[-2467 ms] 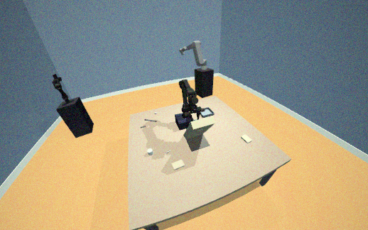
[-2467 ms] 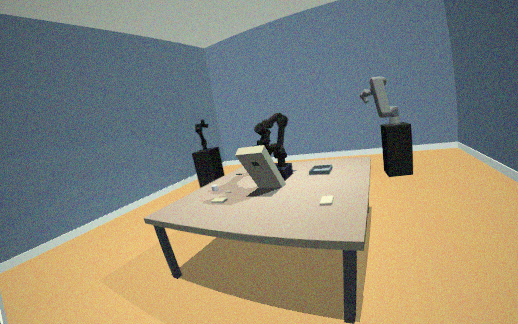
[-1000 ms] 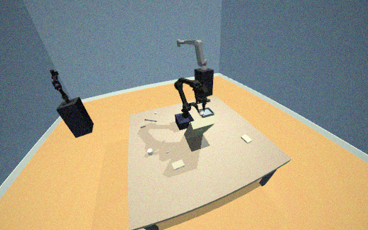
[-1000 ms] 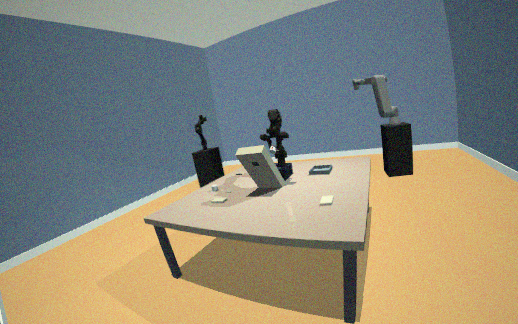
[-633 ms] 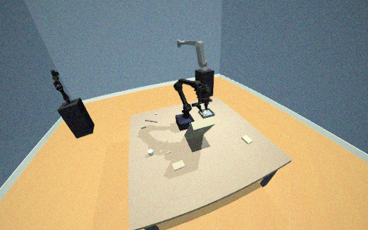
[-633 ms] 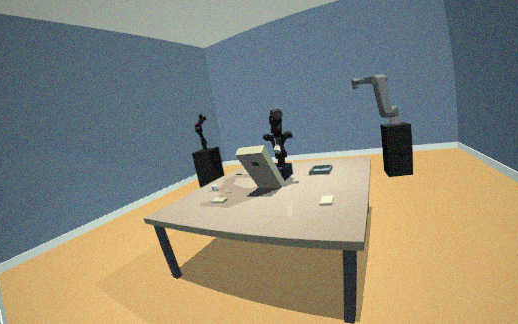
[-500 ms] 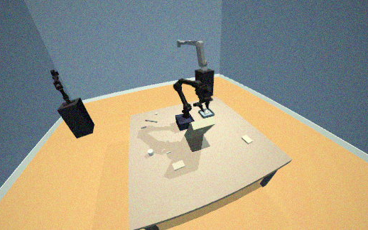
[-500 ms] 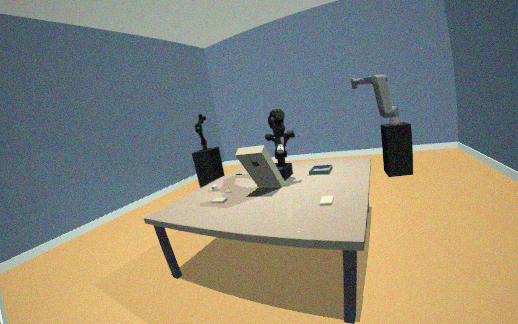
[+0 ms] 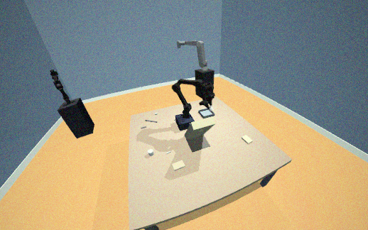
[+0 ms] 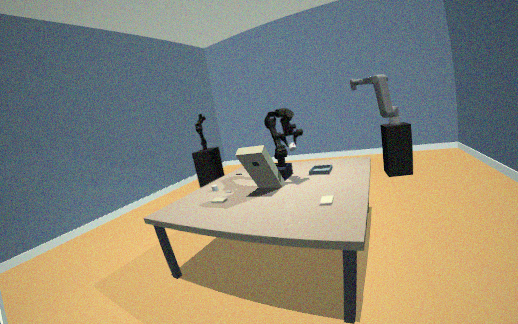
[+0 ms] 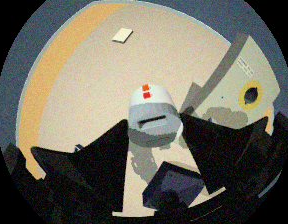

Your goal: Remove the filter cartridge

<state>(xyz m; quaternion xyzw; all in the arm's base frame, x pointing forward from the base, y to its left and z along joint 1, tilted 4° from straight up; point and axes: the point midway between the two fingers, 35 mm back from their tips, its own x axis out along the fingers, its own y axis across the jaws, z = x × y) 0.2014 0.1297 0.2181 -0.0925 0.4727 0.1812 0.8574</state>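
The grey-blue tray lies 250 mm below my gripper tip, 250 mm behind it and 150 mm to the left of it. The rest, counted from my gripper tip: service panel 200 mm to the right, 110 mm below, 80 mm ahead; round filter cartridge right at my gripper tip.
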